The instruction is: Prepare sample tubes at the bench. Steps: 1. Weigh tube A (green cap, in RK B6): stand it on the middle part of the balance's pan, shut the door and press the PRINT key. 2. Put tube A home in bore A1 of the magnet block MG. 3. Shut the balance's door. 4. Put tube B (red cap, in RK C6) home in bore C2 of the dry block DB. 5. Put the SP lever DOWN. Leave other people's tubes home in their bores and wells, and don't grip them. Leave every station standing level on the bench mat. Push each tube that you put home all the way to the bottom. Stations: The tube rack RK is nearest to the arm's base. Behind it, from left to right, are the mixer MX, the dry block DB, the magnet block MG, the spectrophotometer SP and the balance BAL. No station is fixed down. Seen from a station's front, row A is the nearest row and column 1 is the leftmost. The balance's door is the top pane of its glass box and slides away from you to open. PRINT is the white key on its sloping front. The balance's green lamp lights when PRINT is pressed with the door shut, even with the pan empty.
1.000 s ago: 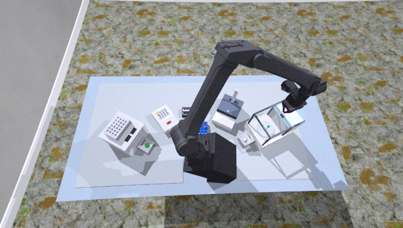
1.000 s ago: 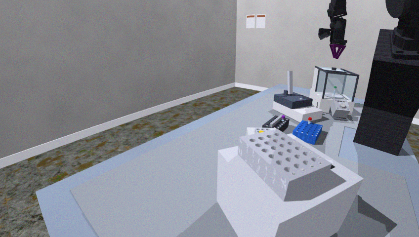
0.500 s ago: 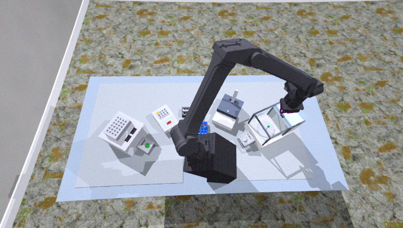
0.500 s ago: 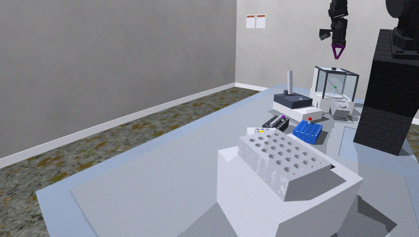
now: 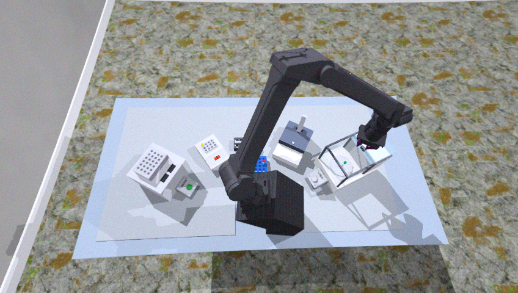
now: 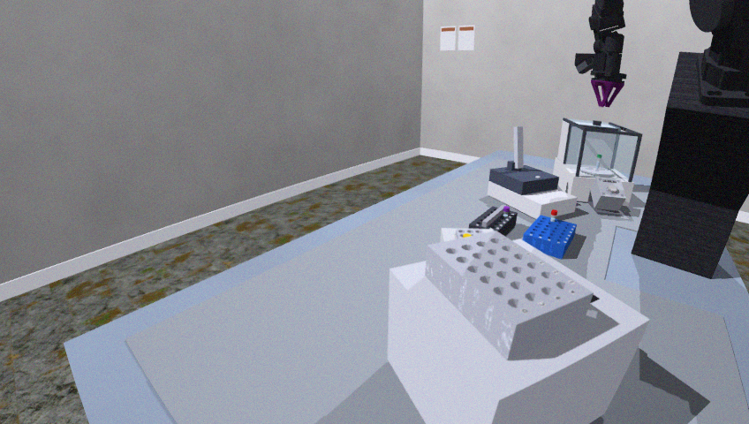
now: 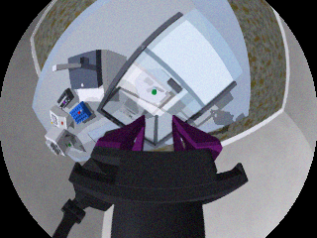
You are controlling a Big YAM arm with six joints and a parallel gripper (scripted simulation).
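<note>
Right now my hand is 1 cm past the round pan, 2 cm to the right of it and 20 cm above it. From my hand the other things lie so: balance door: 3 cm ahead, 6 cm to the right, 7 cm below; white print key: 7 cm behind, 16 cm to the left, 21 cm below; SP lever: 19 cm ahead, 20 cm to the left, 13 cm below.
</note>
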